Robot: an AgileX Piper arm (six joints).
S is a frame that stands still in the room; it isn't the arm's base.
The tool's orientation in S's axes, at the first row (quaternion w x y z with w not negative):
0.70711 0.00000 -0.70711 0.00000
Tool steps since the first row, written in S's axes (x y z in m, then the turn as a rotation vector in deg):
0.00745 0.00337 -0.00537 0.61 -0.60 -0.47
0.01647 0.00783 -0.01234 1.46 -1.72 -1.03
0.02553 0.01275 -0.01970 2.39 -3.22 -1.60
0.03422 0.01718 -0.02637 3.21 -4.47 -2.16
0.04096 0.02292 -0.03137 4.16 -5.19 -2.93
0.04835 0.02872 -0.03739 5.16 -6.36 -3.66
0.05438 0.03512 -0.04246 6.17 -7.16 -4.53
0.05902 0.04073 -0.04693 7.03 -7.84 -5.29
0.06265 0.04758 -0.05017 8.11 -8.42 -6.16
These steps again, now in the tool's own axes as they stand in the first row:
-0.00537 0.00337 -0.00745 -0.47 -0.60 -0.61
-0.01234 0.00783 -0.01647 -1.03 -1.72 -1.46
-0.01970 0.01275 -0.02553 -1.60 -3.22 -2.39
-0.02637 0.01718 -0.03422 -2.16 -4.47 -3.21
-0.03137 0.02292 -0.04096 -2.93 -5.19 -4.16
-0.03739 0.02872 -0.04835 -3.66 -6.36 -5.16
-0.04246 0.03512 -0.05438 -4.53 -7.16 -6.17
-0.04693 0.04073 -0.05902 -5.29 -7.84 -7.03
-0.05017 0.04758 -0.06265 -6.16 -8.42 -8.11

